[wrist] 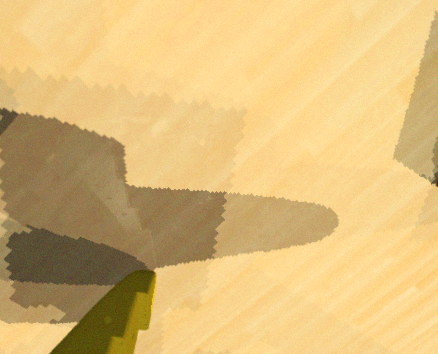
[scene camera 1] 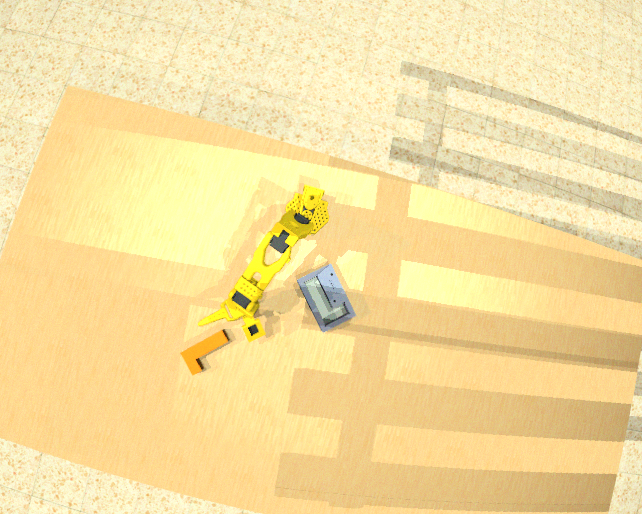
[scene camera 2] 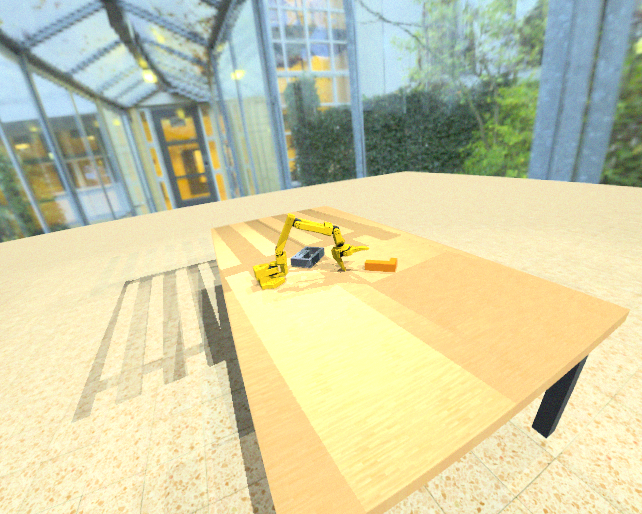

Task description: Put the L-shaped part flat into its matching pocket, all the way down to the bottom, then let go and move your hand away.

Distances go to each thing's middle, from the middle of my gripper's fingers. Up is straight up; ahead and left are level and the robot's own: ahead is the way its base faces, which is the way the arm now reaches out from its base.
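I see the orange L-shaped part (scene camera 1: 191, 355) 8 cm below my hand, 10 cm ahead of it and 3 cm to the right of it. Going by their middles, the orange L-shaped part is the nearest to my hand of the things named here. The grey block with L-shaped pocket (scene camera 1: 322, 289) is 7 cm below my hand, 9 cm behind it and 22 cm to the left of it.
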